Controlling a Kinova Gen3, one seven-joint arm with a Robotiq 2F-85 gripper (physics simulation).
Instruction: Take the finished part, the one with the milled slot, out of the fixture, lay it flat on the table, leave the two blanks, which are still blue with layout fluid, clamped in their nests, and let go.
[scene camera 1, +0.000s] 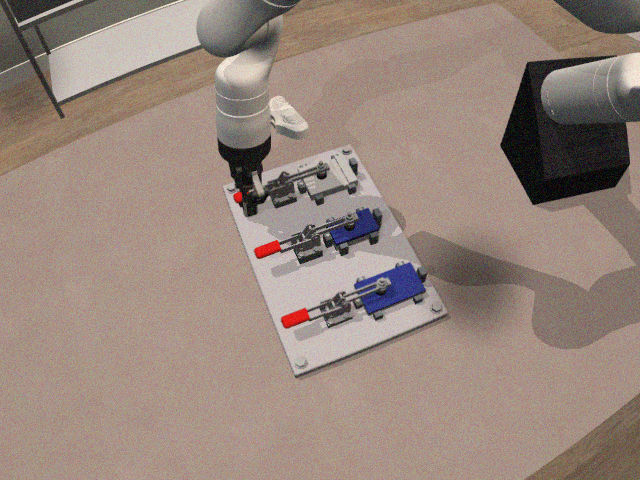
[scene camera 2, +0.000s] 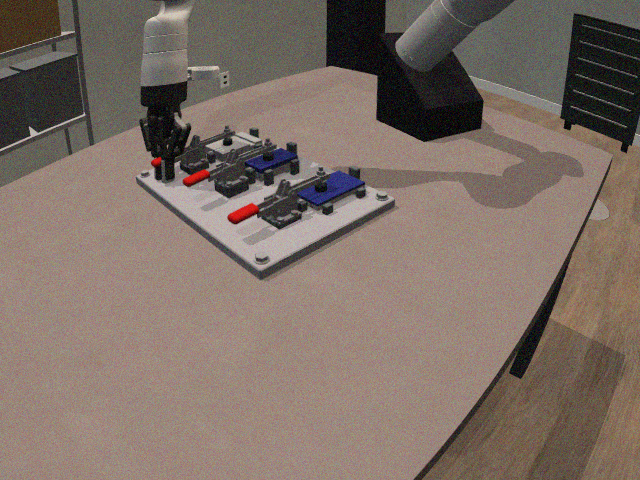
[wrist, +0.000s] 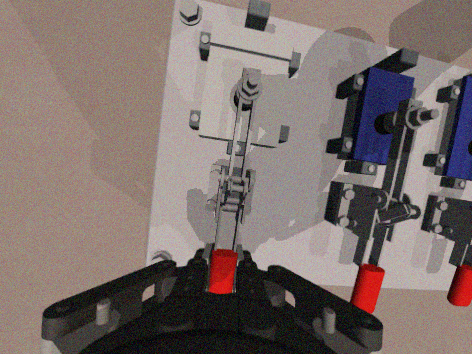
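Seen in the pictures: gripper, fingertip midpoint: (scene camera 1: 248, 209) (scene camera 2: 164, 180) (wrist: 223, 254); arm's base at its link origin: (scene camera 1: 563, 97) (scene camera 2: 414, 54).
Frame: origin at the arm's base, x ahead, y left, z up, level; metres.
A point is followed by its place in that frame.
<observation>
The finished part (scene camera 1: 326, 188) {x 0.404, y -0.038, z -0.122 m} (scene camera 2: 247, 140) {x 0.367, y -0.058, z -0.125 m} (wrist: 218, 90) {x 0.400, y -0.084, z -0.122 m}, pale grey with a slot near its far end, lies in the end nest of the fixture plate (scene camera 1: 361, 333) {x 0.437, y 0.200, z -0.143 m} (scene camera 2: 222, 222) {x 0.522, y 0.115, z -0.143 m} (wrist: 175, 165) {x 0.460, y -0.110, z -0.143 m}. The clamp arm (wrist: 241, 125) reaches over it with its spindle on top. My gripper (scene camera 1: 250, 200) {x 0.530, y -0.056, z -0.141 m} (scene camera 2: 163, 173) {x 0.530, y -0.056, z -0.141 m} (wrist: 223, 254) {x 0.530, y -0.056, z -0.141 m} points down and is shut on that clamp's red handle (scene camera 1: 238, 196) {x 0.540, y -0.056, z -0.102 m} (scene camera 2: 156, 161) {x 0.542, y -0.052, z -0.102 m} (wrist: 222, 280) {x 0.528, y -0.058, z -0.101 m}; its fingers partly hide the handle in the scene views. The middle blue blank (scene camera 1: 366, 226) {x 0.373, y 0.054, z -0.117 m} (scene camera 2: 279, 159) {x 0.386, y 0.057, z -0.117 m} (wrist: 382, 95) {x 0.376, y 0.039, z -0.117 m} and the outer blue blank (scene camera 1: 400, 289) {x 0.364, y 0.163, z -0.127 m} (scene camera 2: 338, 187) {x 0.369, y 0.165, z -0.127 m} (wrist: 462, 135) {x 0.384, y 0.138, z -0.127 m} sit in their nests under lowered clamps.
The middle clamp's red handle (scene camera 1: 267, 249) {x 0.524, y 0.054, z -0.097 m} (scene camera 2: 196, 177) {x 0.525, y 0.058, z -0.098 m} (wrist: 368, 287) {x 0.518, y 0.047, z -0.097 m} is beside my gripper. The outer clamp's red handle (scene camera 1: 295, 318) {x 0.518, y 0.163, z -0.107 m} (scene camera 2: 243, 213) {x 0.521, y 0.167, z -0.107 m} (wrist: 461, 286) {x 0.517, y 0.153, z -0.109 m} is farther along. The plate lies on the table (scene camera 1: 155, 310) {x 0.714, y 0.060, z -0.158 m} (scene camera 2: 206, 361) {x 0.659, y 0.294, z -0.158 m}. A black pedestal (scene camera 1: 578, 149) {x -0.009, y 0.067, z -0.061 m} (scene camera 2: 429, 103) {x 0.053, y 0.082, z -0.081 m} stands on the table.
</observation>
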